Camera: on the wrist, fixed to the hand. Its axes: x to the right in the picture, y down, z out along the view.
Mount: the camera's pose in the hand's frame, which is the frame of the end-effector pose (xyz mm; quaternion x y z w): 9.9 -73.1 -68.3 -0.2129 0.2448 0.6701 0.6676
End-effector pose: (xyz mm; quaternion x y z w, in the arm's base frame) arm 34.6 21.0 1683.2 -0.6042 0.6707 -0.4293 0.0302
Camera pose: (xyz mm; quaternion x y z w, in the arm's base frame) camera 51.1 56.8 1775.7 0.1447 0.9514 -0.2715 0.0150
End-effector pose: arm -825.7 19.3 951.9 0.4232 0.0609 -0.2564 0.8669
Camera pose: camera -845.8 30.3 854.0 0.2015 0.0239 0.5263 0.8257
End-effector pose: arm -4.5 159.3 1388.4 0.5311 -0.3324 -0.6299 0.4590
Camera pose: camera 45.4 180.9 1303.9 0.1883 -0.3313 -0.0537 0.9230
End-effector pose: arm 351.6 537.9 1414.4 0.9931 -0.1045 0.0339 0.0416
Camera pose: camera 372.6 613.3 1477.5 0.5758 -0.7323 0.2714 0.2421
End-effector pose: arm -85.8 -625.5 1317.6 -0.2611 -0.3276 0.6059 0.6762
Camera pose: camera 14.0 -622.1 1329.4 -0.6862 -0.0072 0.7240 0.0700
